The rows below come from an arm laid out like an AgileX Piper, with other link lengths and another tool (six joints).
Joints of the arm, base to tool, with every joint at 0 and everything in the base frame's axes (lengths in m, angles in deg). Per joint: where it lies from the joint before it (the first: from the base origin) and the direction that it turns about. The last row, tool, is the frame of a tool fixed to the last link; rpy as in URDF.
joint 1: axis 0 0 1 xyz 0 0 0.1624
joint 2: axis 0 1 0 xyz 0 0 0
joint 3: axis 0 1 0 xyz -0.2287 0 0.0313
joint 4: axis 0.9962 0 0.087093 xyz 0.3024 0 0.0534
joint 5: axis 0 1 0 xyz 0 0 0
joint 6: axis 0.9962 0 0.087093 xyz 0.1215 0 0.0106
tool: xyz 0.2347 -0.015 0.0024 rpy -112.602 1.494 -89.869
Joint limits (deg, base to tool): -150..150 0..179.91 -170..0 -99.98..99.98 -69.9..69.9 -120..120
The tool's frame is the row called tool.
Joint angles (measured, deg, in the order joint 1, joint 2, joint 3, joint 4, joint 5, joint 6), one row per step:
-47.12, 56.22, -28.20, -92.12, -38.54, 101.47
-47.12, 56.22, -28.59, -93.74, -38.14, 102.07
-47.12, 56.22, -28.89, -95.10, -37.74, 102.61
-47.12, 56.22, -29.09, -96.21, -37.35, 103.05
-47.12, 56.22, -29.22, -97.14, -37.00, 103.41
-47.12, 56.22, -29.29, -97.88, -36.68, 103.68
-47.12, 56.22, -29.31, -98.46, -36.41, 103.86
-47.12, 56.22, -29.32, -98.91, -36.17, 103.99
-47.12, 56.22, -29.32, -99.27, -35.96, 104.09
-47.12, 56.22, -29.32, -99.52, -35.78, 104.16
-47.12, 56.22, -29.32, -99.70, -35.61, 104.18
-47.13, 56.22, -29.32, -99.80, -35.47, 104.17
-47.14, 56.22, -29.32, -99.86, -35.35, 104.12
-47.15, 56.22, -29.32, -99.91, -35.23, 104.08
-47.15, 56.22, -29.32, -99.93, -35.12, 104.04
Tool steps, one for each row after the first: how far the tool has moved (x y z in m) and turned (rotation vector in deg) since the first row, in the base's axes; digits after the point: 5 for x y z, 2 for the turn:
-0.00165, -0.00223, -0.00234, -0.86, 0.87, 0.06
-0.00323, -0.00453, -0.00453, -1.56, 1.62, 0.03
-0.00477, -0.00676, -0.00672, -2.12, 2.27, -0.07
-0.00621, -0.00872, -0.00886, -2.59, 2.84, -0.17
-0.00752, -0.01047, -0.01086, -2.97, 3.33, -0.29
-0.00869, -0.01189, -0.01273, -3.28, 3.74, -0.39
-0.00965, -0.01318, -0.01423, -3.53, 4.06, -0.49
-0.01048, -0.01430, -0.01550, -3.74, 4.33, -0.58
-0.01110, -0.01529, -0.01639, -3.90, 4.52, -0.68
-0.01160, -0.01626, -0.01704, -4.06, 4.67, -0.78
-0.01197, -0.01716, -0.01742, -4.18, 4.76, -0.88
-0.01226, -0.01797, -0.01765, -4.30, 4.83, -0.96
-0.01253, -0.01878, -0.01786, -4.41, 4.89, -1.05
-0.01271, -0.01945, -0.01796, -4.50, 4.93, -1.13

